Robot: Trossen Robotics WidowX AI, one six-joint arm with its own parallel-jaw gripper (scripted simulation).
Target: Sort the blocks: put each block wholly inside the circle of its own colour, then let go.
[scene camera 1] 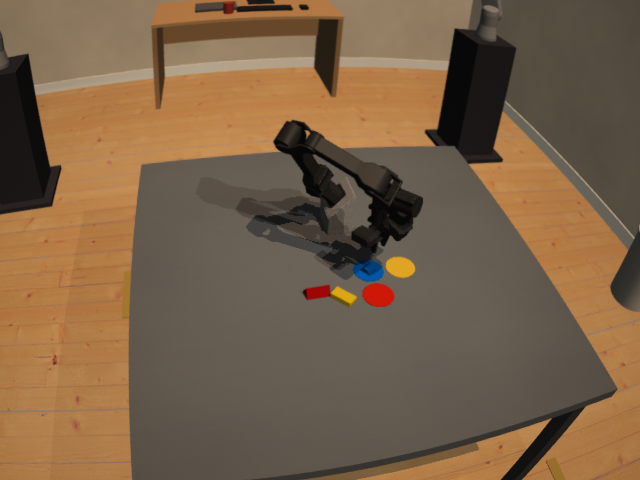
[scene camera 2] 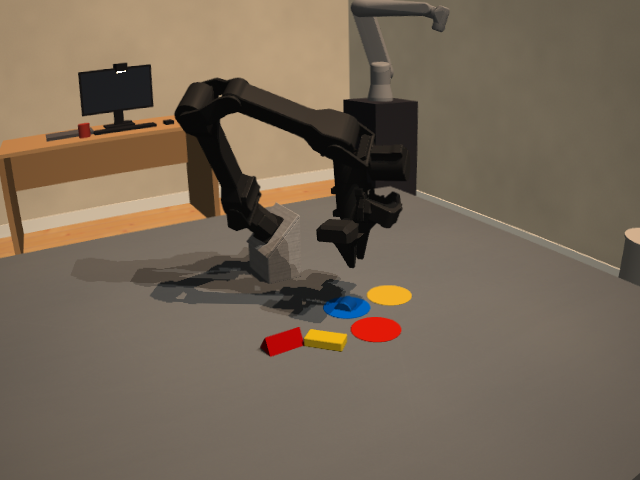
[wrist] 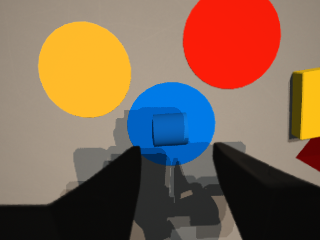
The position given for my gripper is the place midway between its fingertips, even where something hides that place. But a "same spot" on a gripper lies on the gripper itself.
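Scene:
You can see my gripper in scene camera 1 [378, 249], and it's there in scene camera 2 and the wrist view as well. There's a spot on my gripper at [wrist: 257, 194], and that's the same spot as [scene camera 2: 356, 247].

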